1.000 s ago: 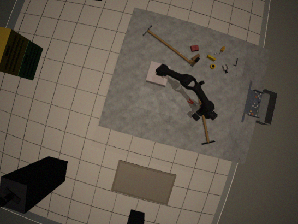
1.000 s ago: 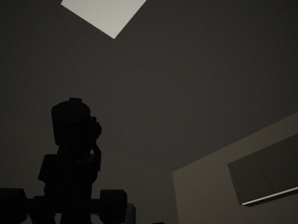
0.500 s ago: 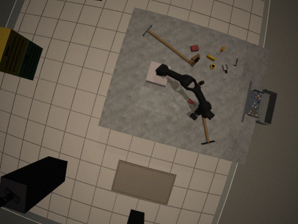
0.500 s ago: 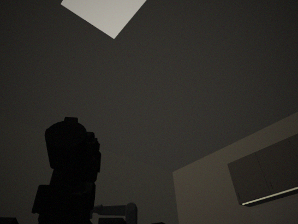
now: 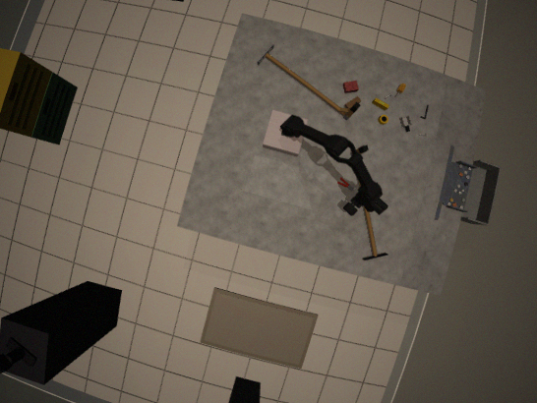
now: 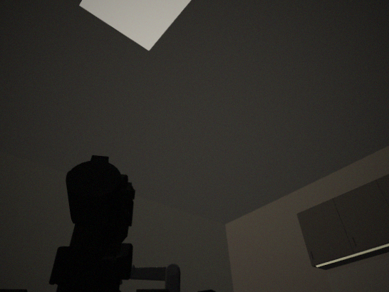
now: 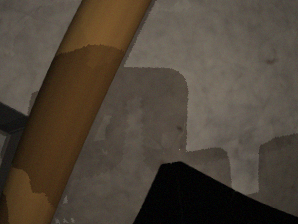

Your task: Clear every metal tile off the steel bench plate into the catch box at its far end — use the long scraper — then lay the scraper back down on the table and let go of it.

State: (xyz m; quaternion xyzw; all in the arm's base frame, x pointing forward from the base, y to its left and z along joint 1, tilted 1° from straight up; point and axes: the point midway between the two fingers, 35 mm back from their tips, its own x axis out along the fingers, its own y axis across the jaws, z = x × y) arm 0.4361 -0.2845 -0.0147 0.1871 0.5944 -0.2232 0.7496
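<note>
My gripper tip is 6 cm to the right of the small box and 6 cm short of it. Also, from my gripper tip: yellow ring 49 cm to the left, 8 cm ahead; brown block 54 cm to the left, 12 cm behind; long scraper 5 cm ahead, 5 cm above.
</note>
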